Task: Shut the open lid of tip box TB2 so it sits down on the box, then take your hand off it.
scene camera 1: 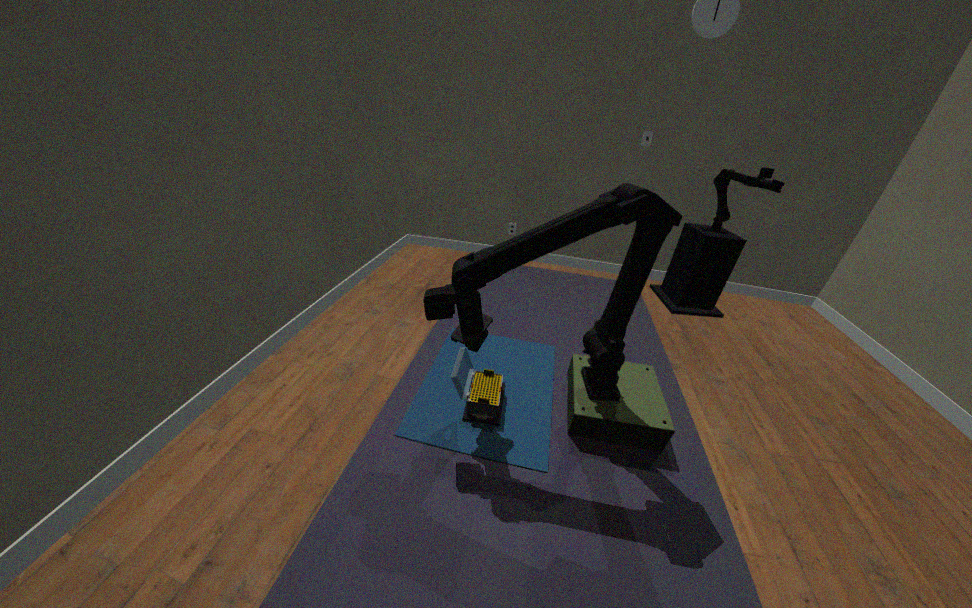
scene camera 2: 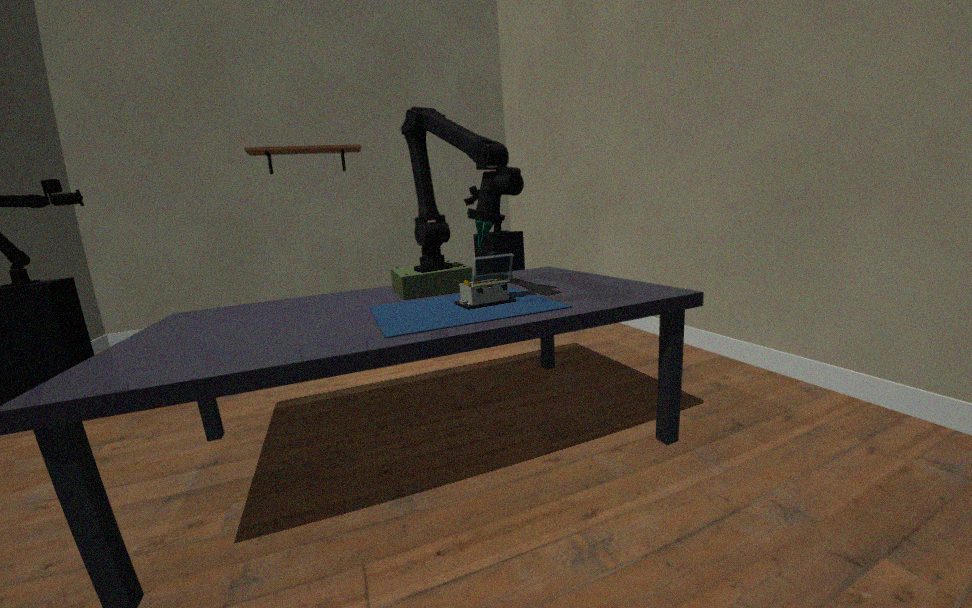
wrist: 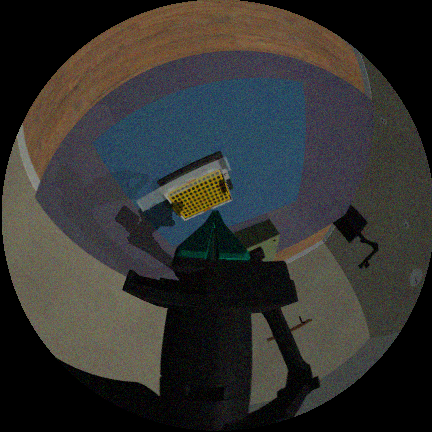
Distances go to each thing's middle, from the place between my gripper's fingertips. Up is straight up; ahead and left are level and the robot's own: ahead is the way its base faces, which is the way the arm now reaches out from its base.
Labels:
Now: the pale lid (wrist: 219, 165) 6 cm below my hand, 3 cm ahead of it and 2 cm to the left of it. Also, from my hand: blue mat (scene camera 1: 434, 417) (17 cm below, 5 cm to the right, 5 cm behind).

